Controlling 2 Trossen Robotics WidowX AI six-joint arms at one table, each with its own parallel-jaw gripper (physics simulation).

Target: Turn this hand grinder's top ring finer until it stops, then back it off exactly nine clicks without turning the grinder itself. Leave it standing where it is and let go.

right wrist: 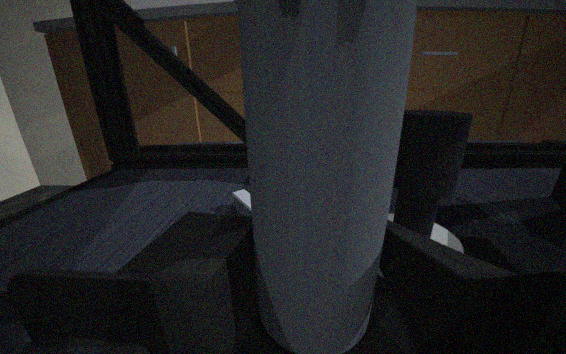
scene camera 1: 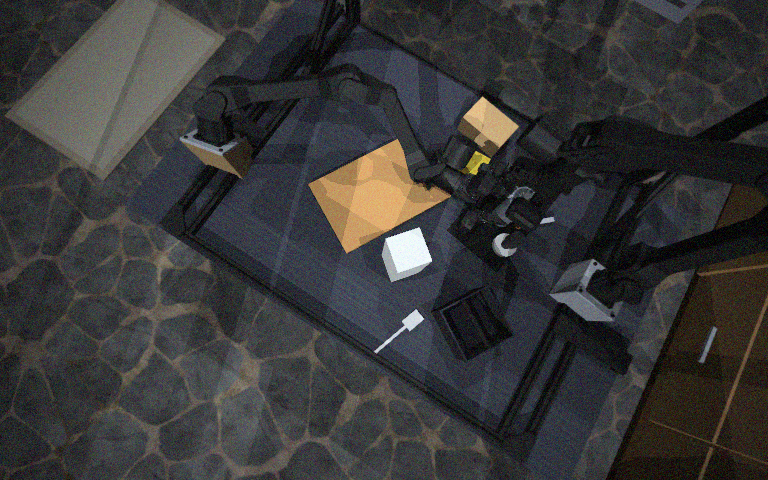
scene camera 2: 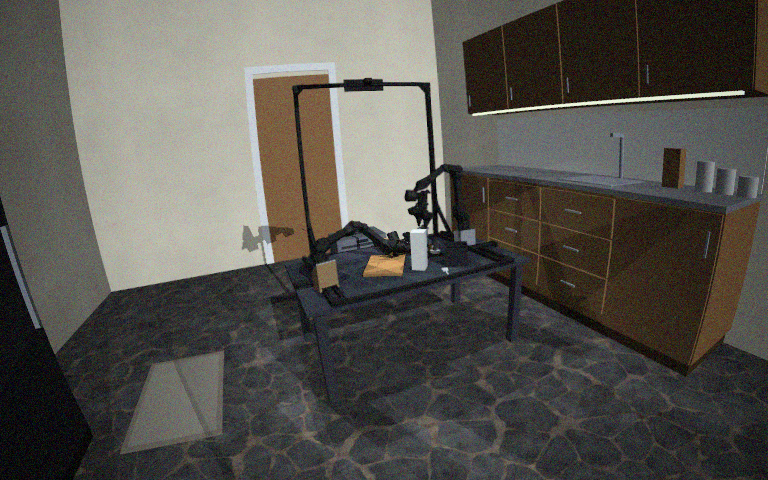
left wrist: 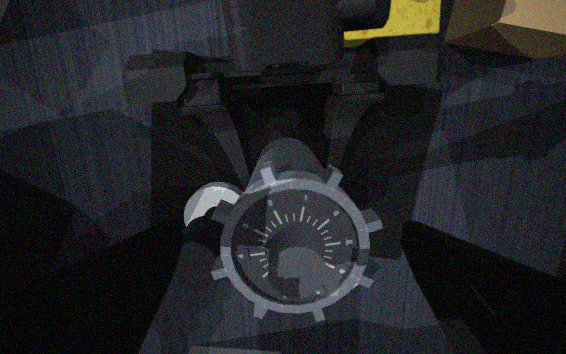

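Seen in the pictures: left gripper, fingertip midpoint: (scene camera 1: 521, 197) (scene camera 2: 421, 227) (left wrist: 293, 230); right gripper, fingertip midpoint: (right wrist: 313, 225); left arm's base at its link origin: (scene camera 1: 603, 289) (scene camera 2: 464, 230); right arm's base at its link origin: (scene camera 1: 214, 137) (scene camera 2: 323, 266).
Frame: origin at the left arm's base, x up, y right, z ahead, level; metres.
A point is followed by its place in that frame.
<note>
The hand grinder (left wrist: 288, 158) @(z 0.282, x -0.009, y 0.029 m) (right wrist: 317, 168) @(z 0.282, x -0.021, y 0.032 m) stands upright on the dark table. Its notched top ring (left wrist: 227, 253) @(z 0.252, x 0.042, y 0.006 m) with a numbered dial shows from straight above in the left wrist view. A grey piece of the grinder (scene camera 1: 506, 210) shows under the arm in scene camera 1. My left gripper (left wrist: 293, 230) @(z 0.264, x 0.042, y 0.031 m) (scene camera 1: 524, 210) @(z 0.264, x 0.042, y 0.031 m) (scene camera 2: 421, 218) @(z 0.264, x 0.042, y 0.031 m) is open. It hangs over the ring with a finger on each side, not touching it. My right gripper (left wrist: 289, 193) @(z 0.244, x -0.062, y 0.035 m) (scene camera 1: 477, 190) is shut on the grinder's body from the side.
A small white round piece (scene camera 1: 503, 245) @(z 0.213, x -0.076, y -0.033 m) (left wrist: 206, 201) @(z 0.222, x -0.088, y -0.033 m) lies beside the grinder. A yellow block (scene camera 1: 475, 162) @(z 0.394, x -0.075, y 0.094 m) (left wrist: 397, 21) @(z 0.373, x -0.075, y 0.098 m) and a tan box (scene camera 1: 488, 125) @(z 0.427, x -0.045, y 0.179 m) sit behind it. An orange mat (scene camera 1: 373, 192) @(z 0.542, x -0.090, y -0.131 m), a white cube (scene camera 1: 406, 253) @(z 0.376, x 0.095, y -0.236 m), a black tray (scene camera 1: 473, 321) @(z 0.177, x -0.011, y -0.236 m) and a white paddle (scene camera 1: 401, 329) @(z 0.276, x -0.104, y -0.345 m) lie on the table.
</note>
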